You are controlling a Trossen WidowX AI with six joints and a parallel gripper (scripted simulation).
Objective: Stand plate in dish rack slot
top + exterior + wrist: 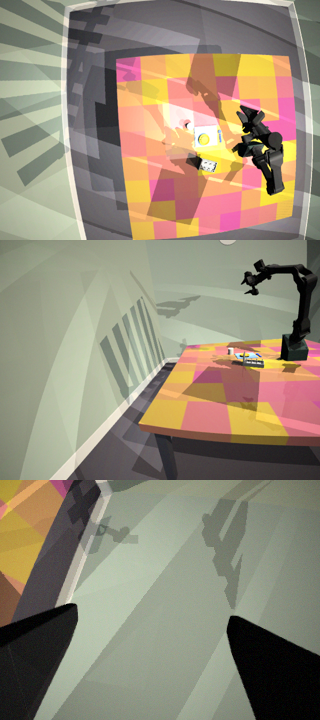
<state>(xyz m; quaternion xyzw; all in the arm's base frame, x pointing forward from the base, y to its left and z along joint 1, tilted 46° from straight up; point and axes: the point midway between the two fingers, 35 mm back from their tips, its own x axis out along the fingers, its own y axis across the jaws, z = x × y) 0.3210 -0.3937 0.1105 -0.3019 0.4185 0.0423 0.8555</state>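
My gripper tip is 2 cm short of the yellow plate, 18 cm to the right of it and 50 cm above it. From my gripper tip the other things lie so: blue utensil (8 cm behind, 14 cm to the left, 52 cm below); cup (12 cm ahead, 9 cm to the left, 50 cm below); dish rack (1 cm behind, 34 cm to the left, 50 cm below).
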